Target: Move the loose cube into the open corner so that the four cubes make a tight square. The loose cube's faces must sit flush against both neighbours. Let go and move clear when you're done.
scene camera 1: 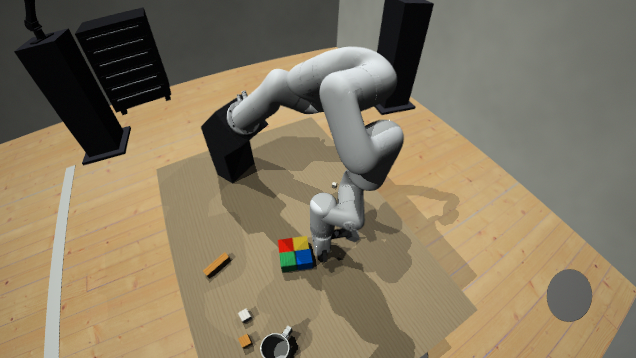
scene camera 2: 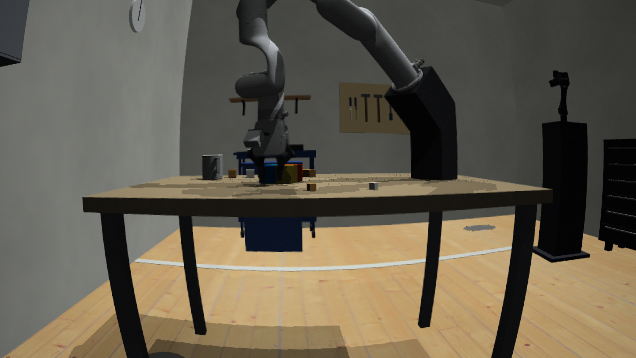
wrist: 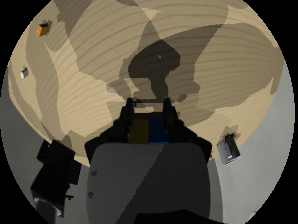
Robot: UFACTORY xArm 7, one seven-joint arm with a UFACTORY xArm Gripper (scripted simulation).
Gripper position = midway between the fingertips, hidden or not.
Observation:
In view: the gripper (scene camera 2: 270, 181).
The gripper also shows in the wrist view (wrist: 148, 105).

